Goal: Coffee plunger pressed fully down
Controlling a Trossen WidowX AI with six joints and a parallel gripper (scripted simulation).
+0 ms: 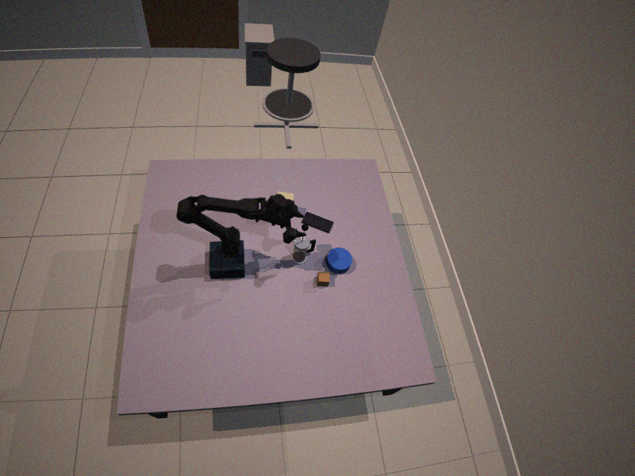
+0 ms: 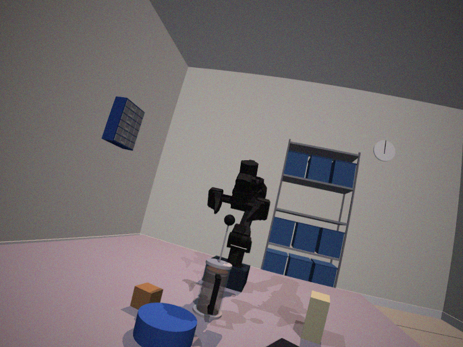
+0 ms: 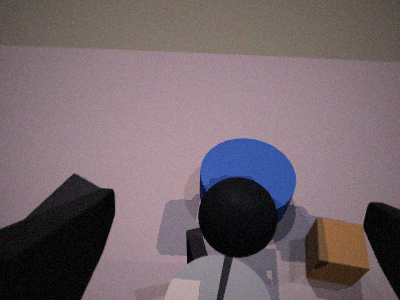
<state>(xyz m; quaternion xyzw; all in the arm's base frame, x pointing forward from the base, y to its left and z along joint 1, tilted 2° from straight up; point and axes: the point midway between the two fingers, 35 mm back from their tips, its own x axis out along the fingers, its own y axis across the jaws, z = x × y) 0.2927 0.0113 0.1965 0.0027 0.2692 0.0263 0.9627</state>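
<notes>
My gripper tip is now 14 cm above the glass coffee press, 2 cm short of it and 1 cm to the right of it. Round my gripper tip: pale yellow block 28 cm to the left, 21 cm below, 6 cm behind; then blue round tub 24 cm below, 19 cm ahead, 3 cm to the right.
</notes>
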